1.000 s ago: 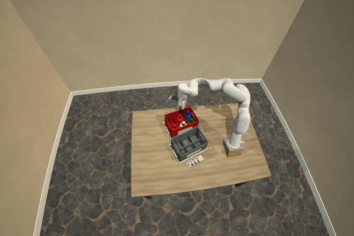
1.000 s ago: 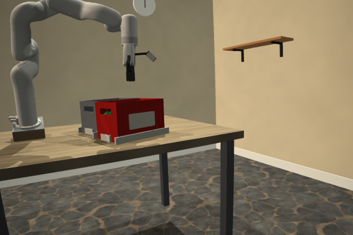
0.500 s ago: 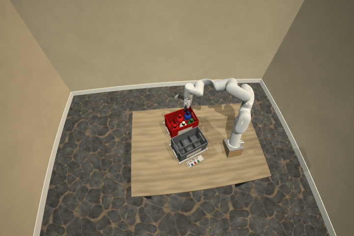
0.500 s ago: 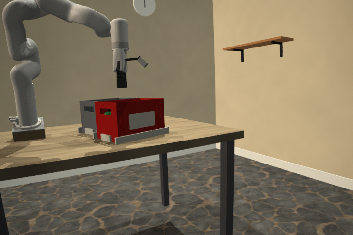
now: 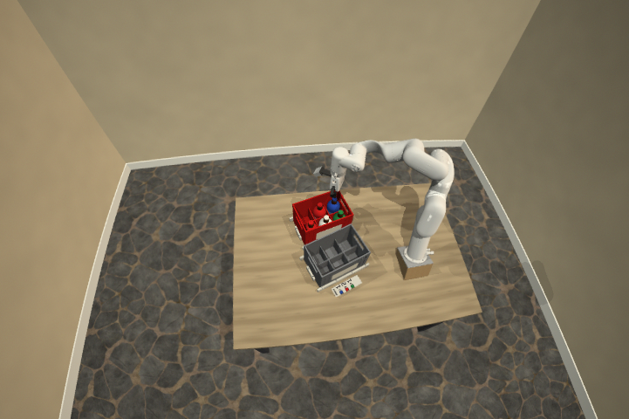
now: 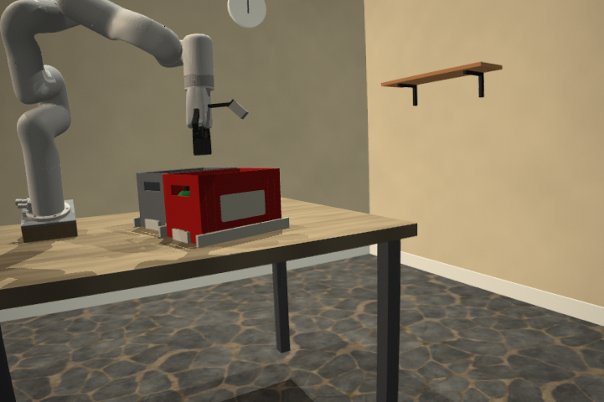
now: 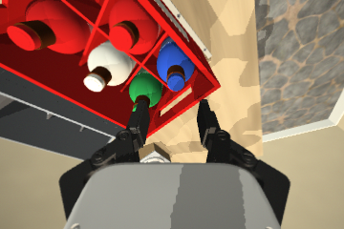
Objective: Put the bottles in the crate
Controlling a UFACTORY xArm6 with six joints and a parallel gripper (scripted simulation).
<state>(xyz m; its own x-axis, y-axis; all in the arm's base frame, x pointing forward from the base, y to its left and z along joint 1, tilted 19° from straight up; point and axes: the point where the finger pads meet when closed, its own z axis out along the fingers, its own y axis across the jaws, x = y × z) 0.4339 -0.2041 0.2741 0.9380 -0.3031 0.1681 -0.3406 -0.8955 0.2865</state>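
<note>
Now: hand 150 mm above the blue bottle. From my hand the other things lie so: green-label bottle 40 mm behind, 80 mm to the left, 150 mm below; white-label bottle 40 mm ahead, 120 mm to the left, 150 mm below; red crate 60 mm ahead, 80 mm to the left, 160 mm below.
</note>
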